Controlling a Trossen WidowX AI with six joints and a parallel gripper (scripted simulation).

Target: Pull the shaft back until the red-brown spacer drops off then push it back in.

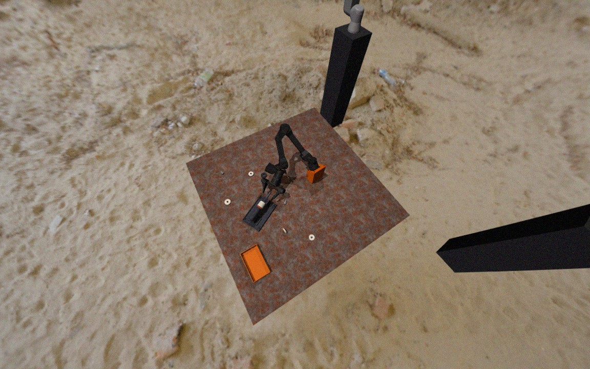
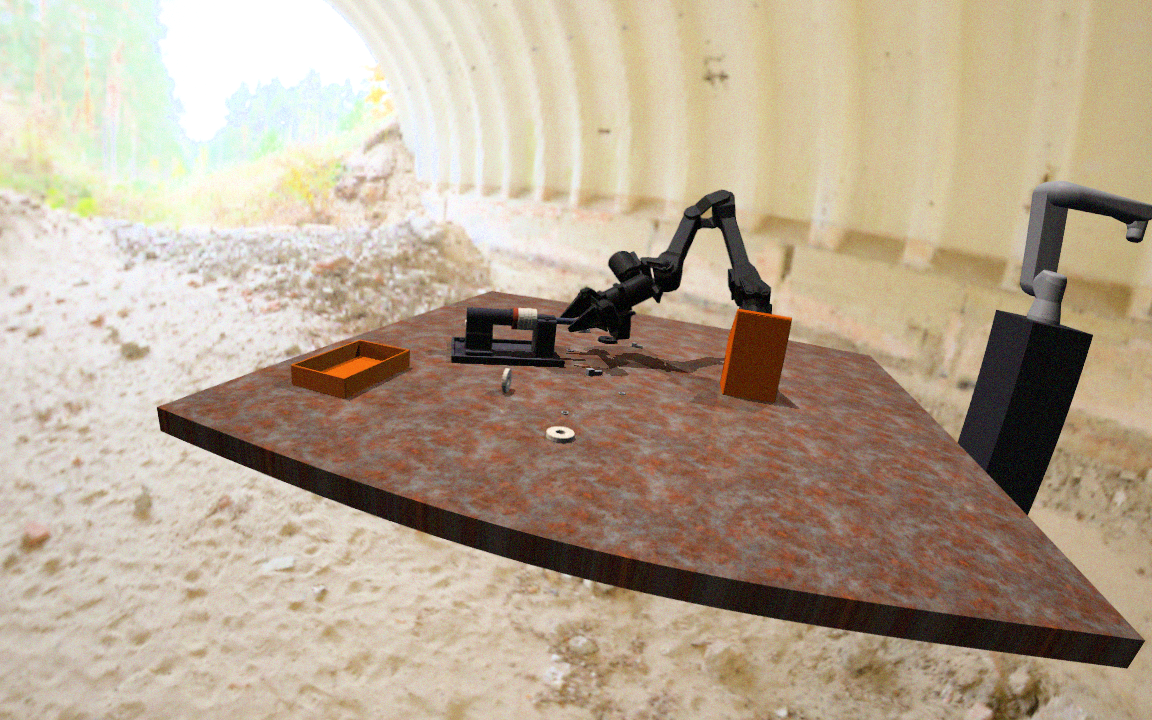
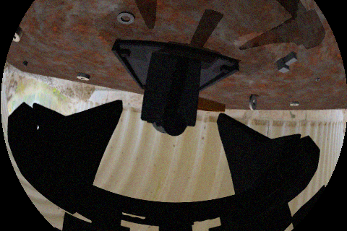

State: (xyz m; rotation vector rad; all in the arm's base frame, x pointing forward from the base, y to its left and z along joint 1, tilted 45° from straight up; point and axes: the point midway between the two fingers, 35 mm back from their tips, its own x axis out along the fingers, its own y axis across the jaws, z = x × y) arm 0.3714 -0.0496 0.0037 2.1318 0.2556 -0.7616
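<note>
Now: the shaft 40 mm ahead of my gripper tip, 20 mm to the left of it and 10 mm above it. Round my gripper tip: orange tray 310 mm ahead, 330 mm to the left, 60 mm below; then red-brown spacer 100 mm ahead, 40 mm to the left, 10 mm above; then cream spacer 80 mm ahead, 40 mm to the left, 10 mm above.
</note>
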